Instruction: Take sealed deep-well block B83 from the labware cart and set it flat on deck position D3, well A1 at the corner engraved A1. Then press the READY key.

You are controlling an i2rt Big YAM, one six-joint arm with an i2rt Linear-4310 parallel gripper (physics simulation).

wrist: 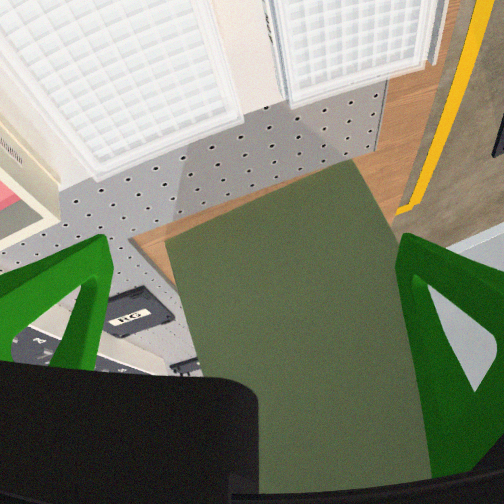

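My gripper [252, 240] is open; its two green fingers stand wide apart at the left [80, 295] and right [450, 340] of the wrist view. Between them lies a flat olive-green slab [295, 325], close under the camera. A gap shows between the slab and the left finger. The slab's right edge meets the right finger, and I cannot tell whether they touch. No label is readable on the slab. Two white open-grid well plates [115, 75] [350, 42] lie beyond on the perforated grey deck [260, 150].
A dark tag reading "RG" [137, 312] lies on the deck by the left finger, with a strip of dark keys [32, 345] below it. A beige housing with a pink patch [10, 200] stands at the left. Wooden surface [400, 130] and yellow floor line [450, 110] are at right.
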